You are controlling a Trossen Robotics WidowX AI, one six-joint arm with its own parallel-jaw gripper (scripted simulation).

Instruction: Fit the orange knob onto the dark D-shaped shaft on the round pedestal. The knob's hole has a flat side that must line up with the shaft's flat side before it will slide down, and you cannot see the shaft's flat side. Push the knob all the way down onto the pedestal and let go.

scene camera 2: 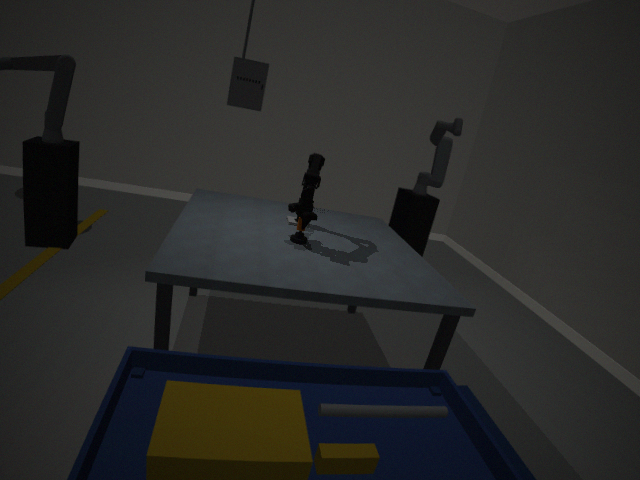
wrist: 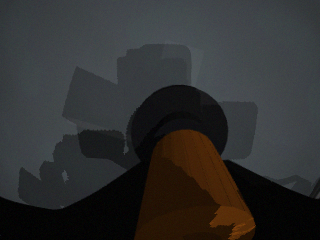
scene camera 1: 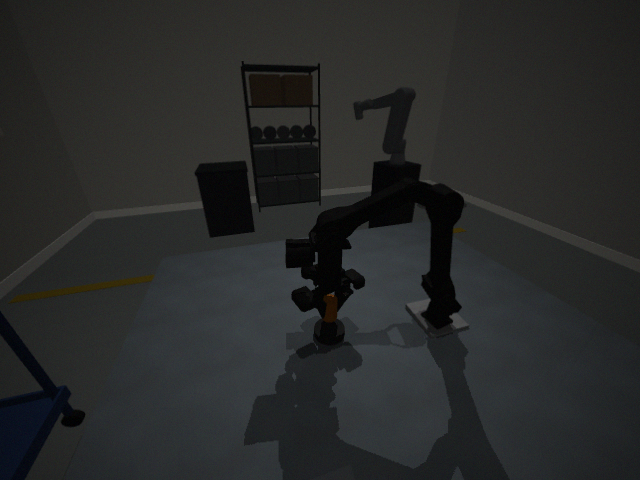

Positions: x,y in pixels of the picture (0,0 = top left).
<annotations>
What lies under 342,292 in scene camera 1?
My gripper.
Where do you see a dark round pedestal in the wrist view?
At 177,107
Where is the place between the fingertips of my gripper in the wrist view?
185,168
</annotations>
